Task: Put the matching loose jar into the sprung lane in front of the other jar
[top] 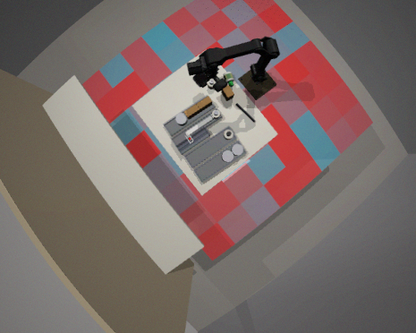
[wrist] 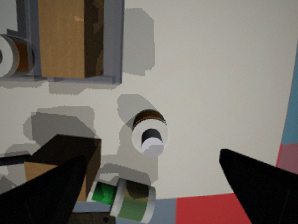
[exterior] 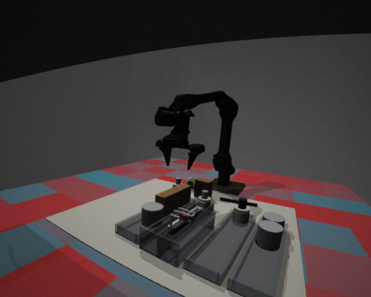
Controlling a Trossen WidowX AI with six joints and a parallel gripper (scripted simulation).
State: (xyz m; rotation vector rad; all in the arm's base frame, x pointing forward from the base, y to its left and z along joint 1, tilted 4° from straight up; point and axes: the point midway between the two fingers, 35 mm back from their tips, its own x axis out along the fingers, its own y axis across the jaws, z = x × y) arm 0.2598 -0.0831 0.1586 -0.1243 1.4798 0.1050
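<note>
The black bar lies 220 mm to the left of my gripper tip, 110 mm below it and 100 mm behind it. From my gripper tip the other things lie so: red mark: 240 mm ahead, 200 mm to the left, 40 mm below; sprung lane: 200 mm ahead, 190 mm to the left, 90 mm below.
</note>
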